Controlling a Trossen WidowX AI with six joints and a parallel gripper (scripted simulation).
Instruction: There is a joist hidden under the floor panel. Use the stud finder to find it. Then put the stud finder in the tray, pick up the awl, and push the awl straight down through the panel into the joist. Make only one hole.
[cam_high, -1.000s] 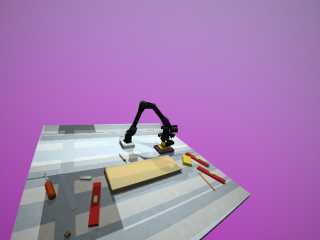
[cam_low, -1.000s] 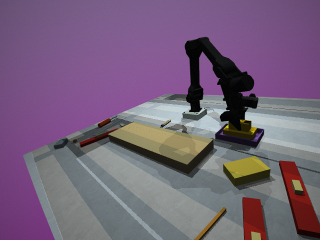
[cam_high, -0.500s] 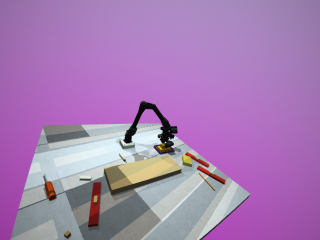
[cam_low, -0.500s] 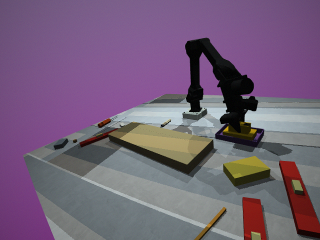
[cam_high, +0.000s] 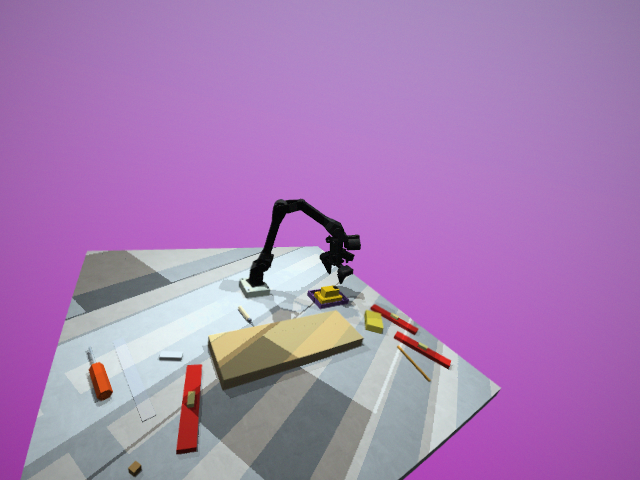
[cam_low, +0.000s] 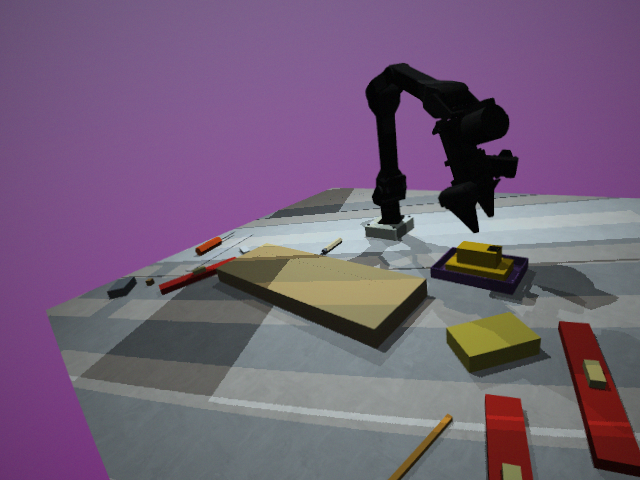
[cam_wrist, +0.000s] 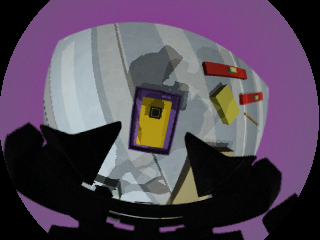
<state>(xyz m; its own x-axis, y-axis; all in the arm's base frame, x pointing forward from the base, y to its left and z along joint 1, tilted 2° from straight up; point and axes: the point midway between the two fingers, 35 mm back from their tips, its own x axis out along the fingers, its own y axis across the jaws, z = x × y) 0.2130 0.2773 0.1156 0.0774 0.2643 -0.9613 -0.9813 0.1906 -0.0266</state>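
The awl lies 420 mm to the right of my gripper tip, 110 mm below it and 40 mm behind it. Also, from my gripper tip: purple tray 100 mm below, 10 mm to the right; then yellow stud finder 60 mm below; then yellow block 230 mm ahead, 100 mm below, 40 mm to the left.
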